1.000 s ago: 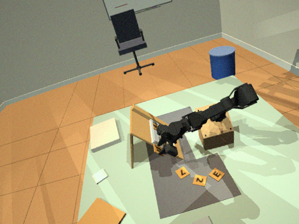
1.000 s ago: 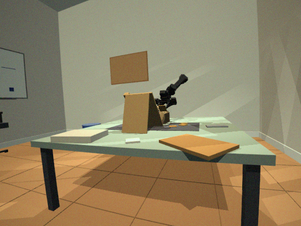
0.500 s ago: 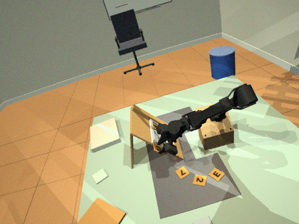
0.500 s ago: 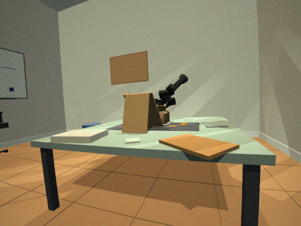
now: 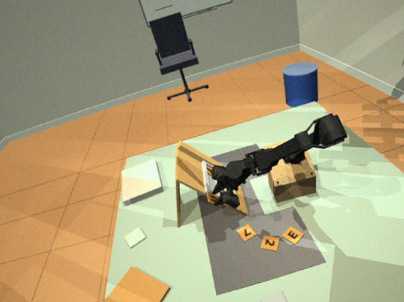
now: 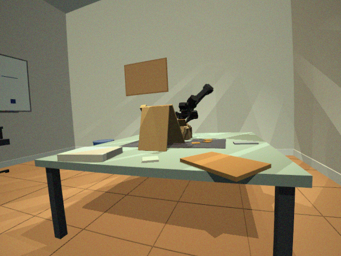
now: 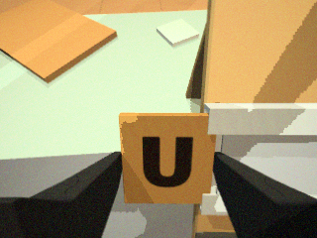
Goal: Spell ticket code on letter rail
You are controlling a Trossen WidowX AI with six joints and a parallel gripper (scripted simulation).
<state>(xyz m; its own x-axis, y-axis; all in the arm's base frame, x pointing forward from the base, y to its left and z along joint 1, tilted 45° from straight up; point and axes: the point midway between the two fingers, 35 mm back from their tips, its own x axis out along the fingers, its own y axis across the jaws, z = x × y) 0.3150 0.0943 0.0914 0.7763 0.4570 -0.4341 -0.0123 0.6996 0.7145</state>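
Right now my gripper tip is 110 mm to the left of the white ticket, 90 mm above it and 60 mm past it. Round my gripper tip: orange panel (390 mm ahead, 300 mm to the left, 150 mm below); grey mat (160 mm below, 140 mm behind, 120 mm to the right); grey slab (400 mm to the left, 160 mm below, 130 mm behind).
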